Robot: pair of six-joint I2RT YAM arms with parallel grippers.
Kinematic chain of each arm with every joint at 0, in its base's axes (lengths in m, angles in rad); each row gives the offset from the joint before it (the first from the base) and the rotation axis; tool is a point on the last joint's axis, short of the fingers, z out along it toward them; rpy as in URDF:
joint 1: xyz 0 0 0.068 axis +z
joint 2: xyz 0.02 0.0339 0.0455 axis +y
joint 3: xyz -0.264 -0.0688 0 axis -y
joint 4: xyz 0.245 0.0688 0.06 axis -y
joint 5: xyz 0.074 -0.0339 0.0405 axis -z
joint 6: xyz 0.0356 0 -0.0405 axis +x
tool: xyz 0 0 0 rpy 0 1.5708 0
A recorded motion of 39 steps. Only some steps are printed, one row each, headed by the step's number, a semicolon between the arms.
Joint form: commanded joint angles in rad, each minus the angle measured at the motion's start. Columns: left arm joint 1, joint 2, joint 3, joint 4, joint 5, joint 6; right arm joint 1, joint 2, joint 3, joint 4, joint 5, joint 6.
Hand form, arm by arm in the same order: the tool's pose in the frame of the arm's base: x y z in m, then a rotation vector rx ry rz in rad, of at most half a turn. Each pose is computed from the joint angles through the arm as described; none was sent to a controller.
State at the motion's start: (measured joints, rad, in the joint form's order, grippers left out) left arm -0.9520 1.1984 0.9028 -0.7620 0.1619 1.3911; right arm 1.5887 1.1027 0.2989 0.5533 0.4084 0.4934
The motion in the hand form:
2: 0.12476 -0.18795 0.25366 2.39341 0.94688 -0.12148; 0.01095 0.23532 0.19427 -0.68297 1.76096 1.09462
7: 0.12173 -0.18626 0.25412 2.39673 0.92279 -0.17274; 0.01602 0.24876 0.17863 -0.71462 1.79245 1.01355
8: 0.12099 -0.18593 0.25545 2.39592 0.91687 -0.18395; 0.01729 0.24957 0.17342 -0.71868 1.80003 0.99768
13: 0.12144 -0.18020 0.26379 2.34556 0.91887 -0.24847; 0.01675 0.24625 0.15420 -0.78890 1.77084 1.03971
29: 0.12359 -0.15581 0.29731 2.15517 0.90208 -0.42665; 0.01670 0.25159 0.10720 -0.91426 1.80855 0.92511
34: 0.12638 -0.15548 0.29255 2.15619 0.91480 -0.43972; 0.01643 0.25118 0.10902 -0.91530 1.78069 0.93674
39: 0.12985 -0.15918 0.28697 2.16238 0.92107 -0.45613; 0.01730 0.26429 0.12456 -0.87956 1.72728 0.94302
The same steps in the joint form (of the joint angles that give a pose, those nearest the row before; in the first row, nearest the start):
2: 0.0008 -0.0245 -0.0076 0.0049 0.0527 -0.0131; 0.0006 0.0961 0.0514 0.0959 0.0356 -0.0093
7: 0.0006 -0.0348 -0.0119 -0.0065 0.0941 -0.0057; -0.0204 0.2151 0.0753 0.1300 0.0392 -0.0301
8: 0.0002 -0.0378 -0.0088 -0.0123 0.1033 -0.0047; -0.0253 0.2384 0.0702 0.1459 0.0401 -0.0324
13: 0.0275 -0.0670 -0.0010 -0.0205 0.1690 -0.0165; -0.0326 0.3198 0.0091 0.3073 -0.0310 -0.0689
29: 0.1468 -0.1684 0.0428 -0.0544 0.3964 -0.0465; -0.0341 0.5786 -0.0103 0.4755 -0.0463 -0.1260
34: 0.1598 -0.1595 0.0309 -0.0479 0.4086 -0.0430; -0.0333 0.5799 -0.0166 0.5092 -0.0482 -0.1443
39: 0.1604 -0.1362 0.0226 -0.0300 0.4167 -0.0438; -0.0324 0.5548 0.0382 0.4881 -0.0205 -0.1731

